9 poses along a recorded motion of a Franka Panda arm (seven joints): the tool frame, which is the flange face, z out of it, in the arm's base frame.
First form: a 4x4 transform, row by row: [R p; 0 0 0 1], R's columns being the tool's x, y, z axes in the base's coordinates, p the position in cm. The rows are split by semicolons.
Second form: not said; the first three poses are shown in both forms.
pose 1, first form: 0.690 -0.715 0.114 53.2; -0.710 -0.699 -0.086 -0.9; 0.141 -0.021 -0.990 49.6; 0 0 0 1
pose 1, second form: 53.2 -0.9 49.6; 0.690 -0.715 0.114; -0.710 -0.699 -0.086; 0.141 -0.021 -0.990
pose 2, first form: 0.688 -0.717 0.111 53.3; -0.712 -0.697 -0.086 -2.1; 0.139 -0.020 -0.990 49.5; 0 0 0 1
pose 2, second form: 53.3 -2.1 49.5; 0.688 -0.717 0.111; -0.712 -0.697 -0.086; 0.139 -0.020 -0.990
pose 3, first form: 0.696 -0.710 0.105 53.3; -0.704 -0.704 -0.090 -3.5; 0.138 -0.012 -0.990 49.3; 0 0 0 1
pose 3, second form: 53.3 -3.5 49.3; 0.696 -0.710 0.105; -0.704 -0.704 -0.090; 0.138 -0.012 -0.990
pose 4, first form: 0.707 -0.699 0.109 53.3; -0.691 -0.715 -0.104 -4.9; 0.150 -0.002 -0.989 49.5; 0 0 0 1
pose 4, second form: 53.3 -4.9 49.5; 0.707 -0.699 0.109; -0.691 -0.715 -0.104; 0.150 -0.002 -0.989
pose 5, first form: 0.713 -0.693 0.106 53.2; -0.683 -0.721 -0.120 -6.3; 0.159 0.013 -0.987 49.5; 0 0 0 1
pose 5, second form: 53.2 -6.3 49.5; 0.713 -0.693 0.106; -0.683 -0.721 -0.120; 0.159 0.013 -0.987
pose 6, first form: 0.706 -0.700 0.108 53.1; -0.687 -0.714 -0.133 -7.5; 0.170 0.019 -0.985 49.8; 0 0 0 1
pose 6, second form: 53.1 -7.5 49.8; 0.706 -0.700 0.108; -0.687 -0.714 -0.133; 0.170 0.019 -0.985
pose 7, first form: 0.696 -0.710 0.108 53.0; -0.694 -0.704 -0.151 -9.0; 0.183 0.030 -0.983 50.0; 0 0 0 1
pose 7, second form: 53.0 -9.0 50.0; 0.696 -0.710 0.108; -0.694 -0.704 -0.151; 0.183 0.030 -0.983
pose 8, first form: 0.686 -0.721 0.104 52.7; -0.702 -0.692 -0.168 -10.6; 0.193 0.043 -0.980 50.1; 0 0 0 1
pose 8, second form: 52.7 -10.6 50.1; 0.686 -0.721 0.104; -0.702 -0.692 -0.168; 0.193 0.043 -0.980
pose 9, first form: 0.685 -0.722 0.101 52.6; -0.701 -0.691 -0.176 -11.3; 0.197 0.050 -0.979 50.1; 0 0 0 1
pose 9, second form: 52.6 -11.3 50.1; 0.685 -0.722 0.101; -0.701 -0.691 -0.176; 0.197 0.050 -0.979
